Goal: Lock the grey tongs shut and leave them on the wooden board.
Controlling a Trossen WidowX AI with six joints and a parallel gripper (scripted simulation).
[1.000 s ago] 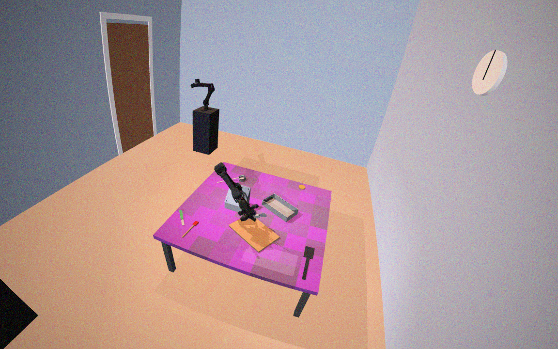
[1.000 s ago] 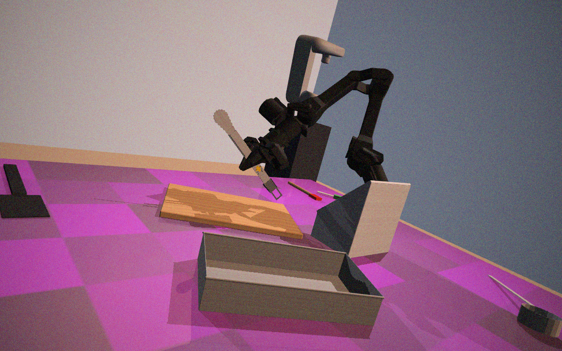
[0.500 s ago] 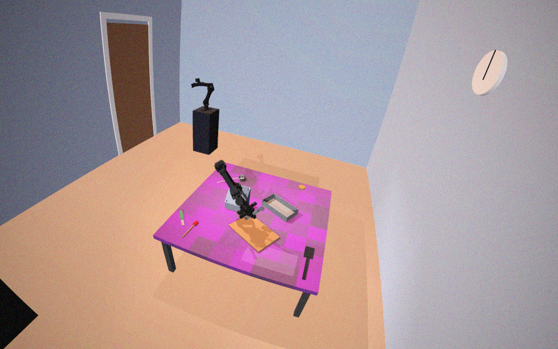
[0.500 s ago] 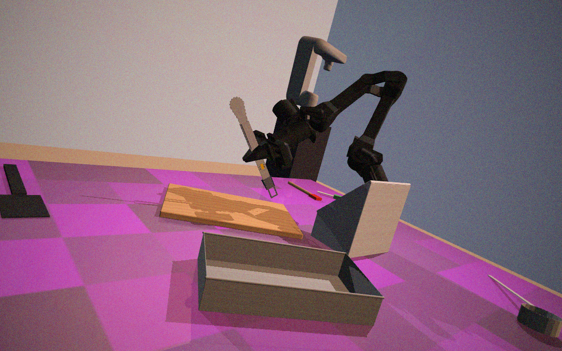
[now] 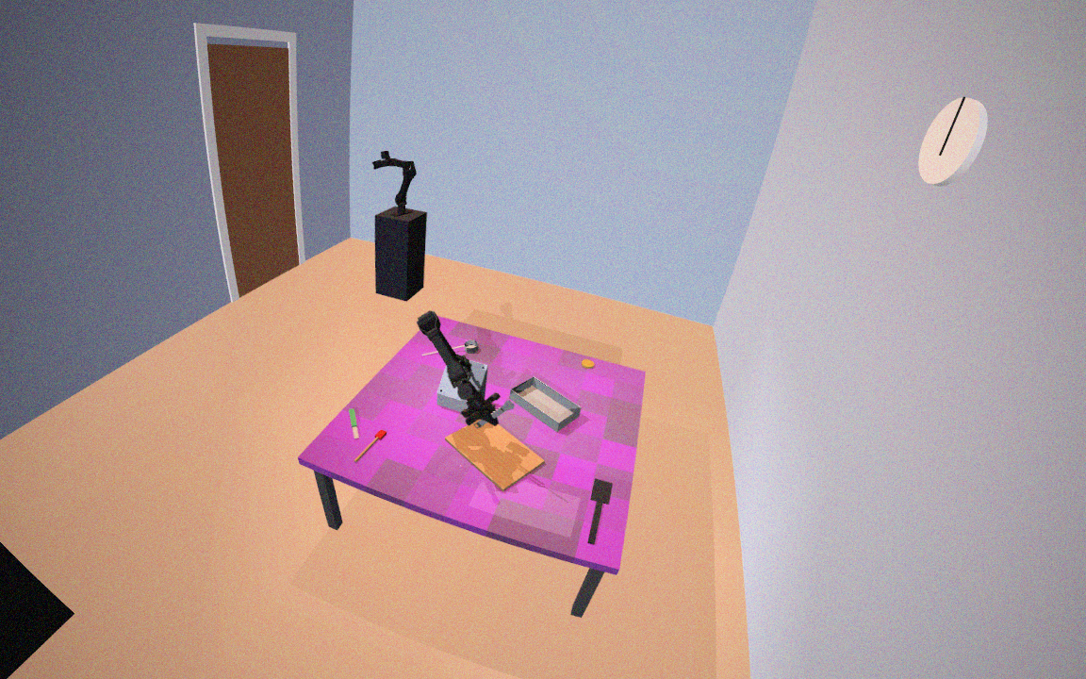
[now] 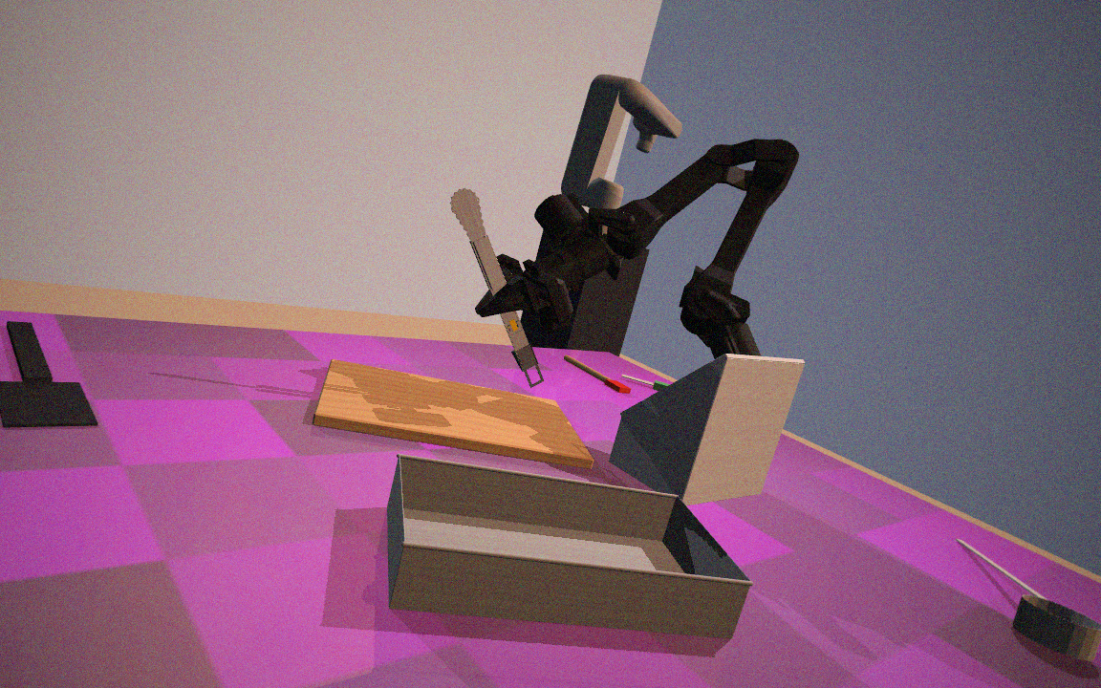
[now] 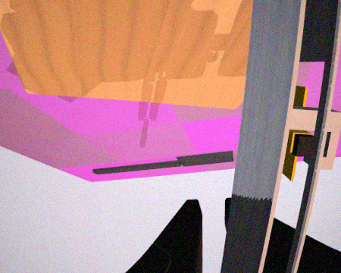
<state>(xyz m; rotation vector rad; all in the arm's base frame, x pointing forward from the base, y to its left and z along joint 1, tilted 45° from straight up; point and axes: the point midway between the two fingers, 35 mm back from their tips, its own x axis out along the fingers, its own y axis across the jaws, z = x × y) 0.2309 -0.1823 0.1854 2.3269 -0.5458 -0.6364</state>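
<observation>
My gripper tip is now 50 mm past the lock piece, 20 mm to the right of it and 10 mm above it. Also, from my gripper tip: wooden board 150 mm below; then black spatula 470 mm ahead, 130 mm to the right, 150 mm below; then roasting tin 120 mm ahead, 370 mm to the left, 120 mm below.
</observation>
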